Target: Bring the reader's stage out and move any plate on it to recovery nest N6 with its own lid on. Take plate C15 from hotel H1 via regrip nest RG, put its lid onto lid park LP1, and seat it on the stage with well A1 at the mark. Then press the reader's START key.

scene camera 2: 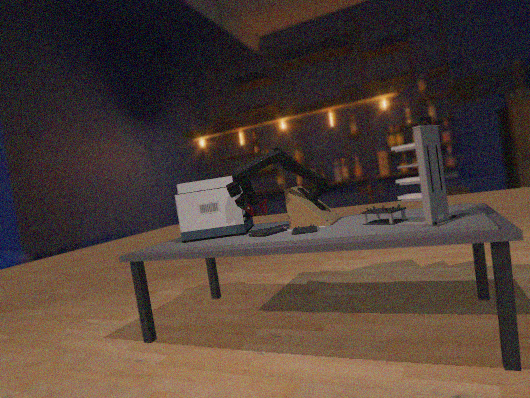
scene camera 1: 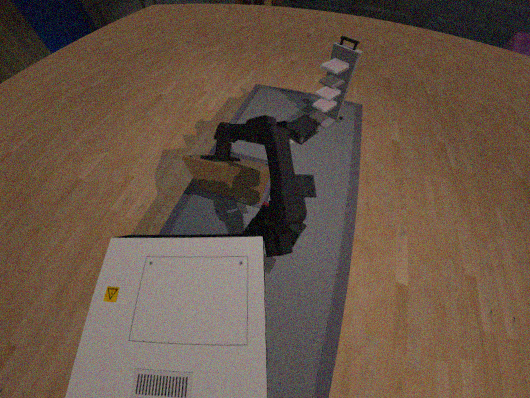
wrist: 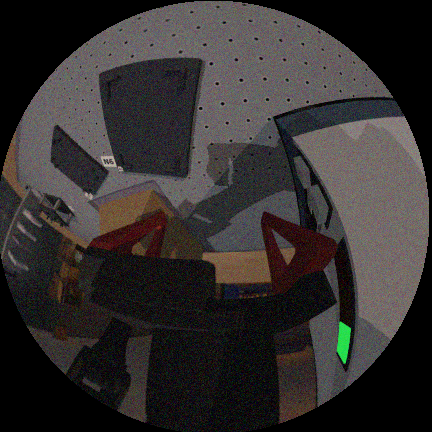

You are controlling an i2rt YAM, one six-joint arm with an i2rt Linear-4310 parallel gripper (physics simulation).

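Places are measured from the arm's base along level axes (x ahead, y left, z up), in millimetres.
Pixels of known places: gripper, fingertip midpoint: [scene camera 2: 259, 214] [scene camera 1: 256, 226] [wrist: 213, 216]; arm's base, link origin: [scene camera 2: 311, 199] [scene camera 1: 221, 159].
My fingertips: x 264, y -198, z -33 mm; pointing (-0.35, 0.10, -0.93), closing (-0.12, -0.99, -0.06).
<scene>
Ahead of a thing's pixels: the offset from my fingertips to its top centre.
The reader @[234 mm up, 23 mm back, 312 mm right] [scene camera 1: 190, 300] [scene camera 2: 205, 210] [wrist: 380, 200] is a white box with a dark blue base; a green patch glows on its front in the wrist view. No stage shows outside it. My gripper [scene camera 2: 257, 207] [wrist: 213, 216] has red fingers, is open and empty, and is in front of the reader. Recovery nest N6 @[77 mm down, 75 mm ahead, 83 mm left] [wrist: 150, 117] is a dark, bare plate holder beside its N6 label. A smaller dark holder @[75 mm down, 65 mm ahead, 292 mm left] [wrist: 77, 160] lies left of it. Hotel H1 [scene camera 1: 345, 80] [scene camera 2: 431, 175] [wrist: 20, 235] holds pale plates on several levels; I cannot tell which is C15.
A tan wedge-shaped block [scene camera 1: 215, 175] [scene camera 2: 305, 210] [wrist: 127, 210] stands beside the arm. A low rack on legs [scene camera 2: 384, 210] [wrist: 55, 205] stands near the hotel. The grey table [scene camera 1: 320, 300] [scene camera 2: 350, 240] has a perforated top in the wrist view.
</scene>
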